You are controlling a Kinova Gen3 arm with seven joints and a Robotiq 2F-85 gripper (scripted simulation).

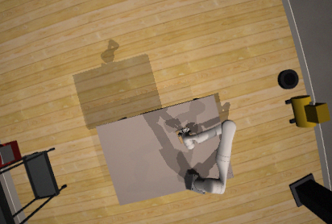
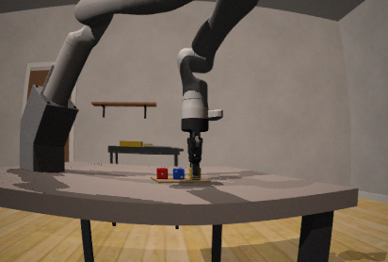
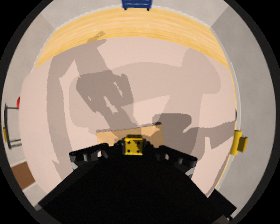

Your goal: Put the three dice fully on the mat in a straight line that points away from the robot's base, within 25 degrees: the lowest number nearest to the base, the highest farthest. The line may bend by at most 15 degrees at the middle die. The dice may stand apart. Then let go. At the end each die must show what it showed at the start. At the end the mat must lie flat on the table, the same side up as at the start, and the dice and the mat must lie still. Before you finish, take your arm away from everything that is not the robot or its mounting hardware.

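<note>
Now: hand 10 mm above the yellow die. Also, from my hand: red die: 90 mm behind, 20 mm to the left, 10 mm below; then tan mat: 40 mm behind, 10 mm to the left, 30 mm below; then blue die: 40 mm behind, 10 mm to the left, 10 mm below.
</note>
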